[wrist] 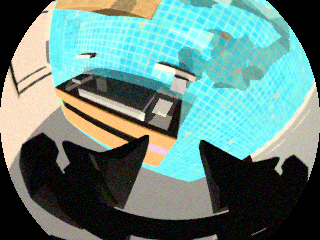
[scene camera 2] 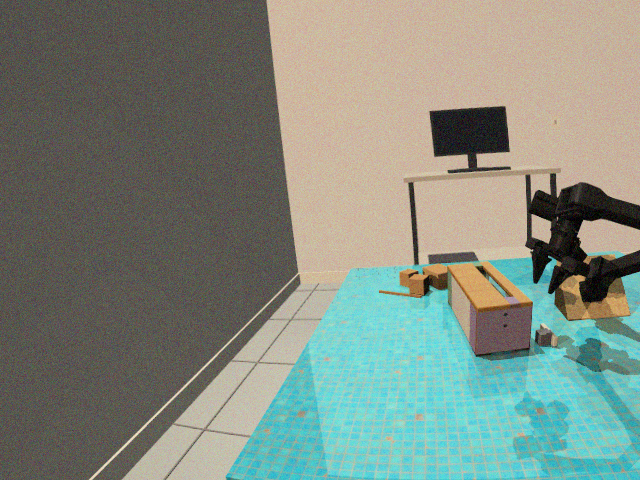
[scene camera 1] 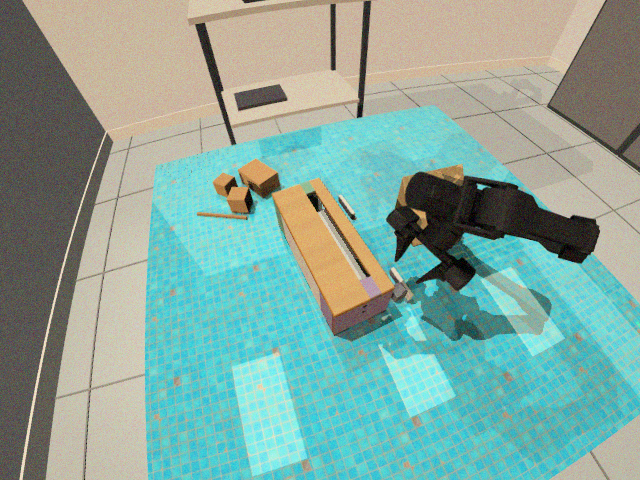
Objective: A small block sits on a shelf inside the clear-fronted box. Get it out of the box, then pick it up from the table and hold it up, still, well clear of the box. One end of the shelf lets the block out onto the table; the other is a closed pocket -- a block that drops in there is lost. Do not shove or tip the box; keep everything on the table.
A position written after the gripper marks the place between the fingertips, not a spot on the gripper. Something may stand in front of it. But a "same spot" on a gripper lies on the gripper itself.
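The gripper appears in scene camera 1, in the wrist view and in scene camera 2 (542,288). On the gripper, (wrist: 107,177) and (scene camera 1: 414,236) are the same spot. A long tan box can be seen in scene camera 1 (348,283), and scene camera 2 and the wrist view show the box as well. For the long tan box, (wrist: 114,113) and (scene camera 2: 516,287) are likewise the same spot.
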